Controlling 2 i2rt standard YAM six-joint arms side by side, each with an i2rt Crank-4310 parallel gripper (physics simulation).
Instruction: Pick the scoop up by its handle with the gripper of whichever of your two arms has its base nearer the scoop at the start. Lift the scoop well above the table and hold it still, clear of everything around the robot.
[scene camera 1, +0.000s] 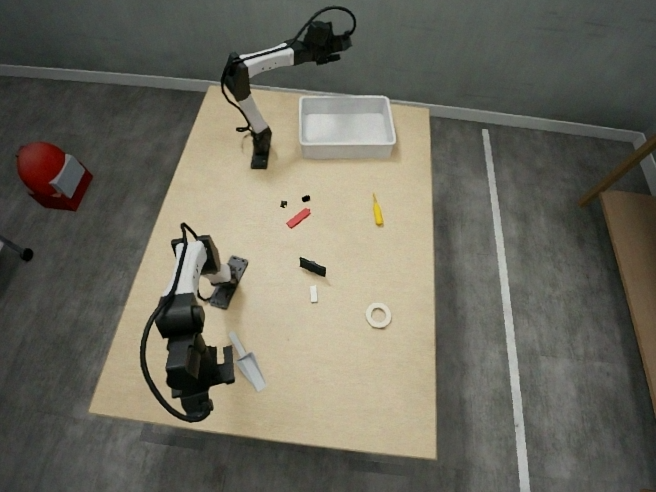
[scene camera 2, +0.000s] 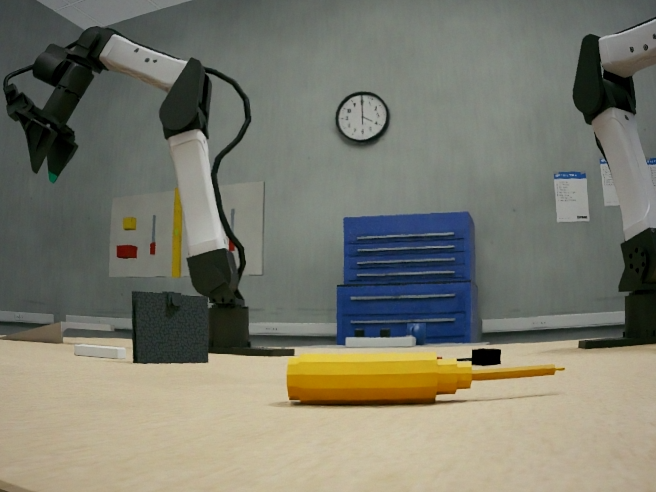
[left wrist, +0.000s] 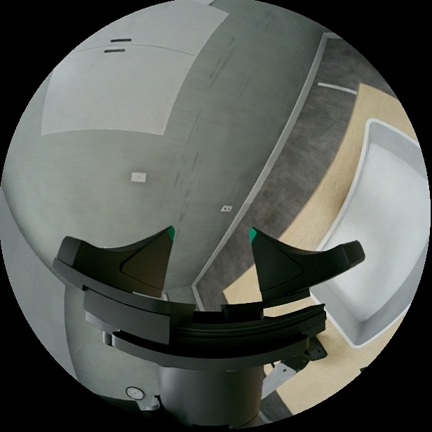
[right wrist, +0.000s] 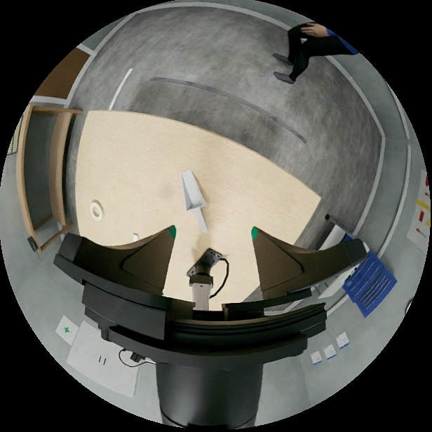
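Seen in the pictures: right gripper, fingertip midpoint: (scene camera 2: 43, 177); left arm's base at its link origin: (scene camera 1: 261, 151) (scene camera 2: 644, 343); right arm's base at its link origin: (scene camera 1: 229, 282) (scene camera 2: 228, 353).
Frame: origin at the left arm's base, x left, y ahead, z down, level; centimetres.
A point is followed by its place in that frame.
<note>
The light grey scoop (scene camera 1: 251, 370) @[x -92.0, y 7.5, z -0.2 cm] (right wrist: 193, 192) (scene camera 2: 39, 333) @[x -89.9, y 9.1, z -1.5 cm] lies on the table, its handle toward the right arm's base. My right gripper (scene camera 1: 227, 364) (scene camera 2: 44, 175) @[x -96.5, y 2.5, z -28.6 cm] (right wrist: 213, 227) is open and empty, tilted downward high above the table. In the right wrist view the handle's end shows between the fingertips, nearer the left one in the picture, with the blade farther up. In scene camera 1 the gripper appears beside the scoop, on its left. My left gripper (scene camera 1: 341, 50) (left wrist: 211, 228) is open and empty, raised near the wall, far from the scoop.
A white tub (scene camera 1: 347, 151) @[x -1.9, y 37.8, z -4.8 cm] stands near the left arm. A yellow screwdriver (scene camera 1: 377, 212) @[x -30.6, y 50.2, z -2.6 cm] (scene camera 2: 365, 378) @[x -31.0, y 51.9, z -1.5 cm], a red piece (scene camera 1: 298, 217) @[x -33.6, y 18.9, z -1.0 cm], a black upright piece (scene camera 1: 312, 266) @[x -56.2, y 25.7, z -5.2 cm] (scene camera 2: 169, 328) @[x -55.6, y 26.4, z -3.6 cm], a small white block (scene camera 1: 313, 293) @[x -65.0, y 26.5, z -1.2 cm] (scene camera 2: 99, 351) @[x -64.2, y 27.6, z -0.7 cm] and a cream ring (scene camera 1: 369, 321) @[x -74.4, y 46.3, z -1.6 cm] (right wrist: 93, 212) lie on the table.
</note>
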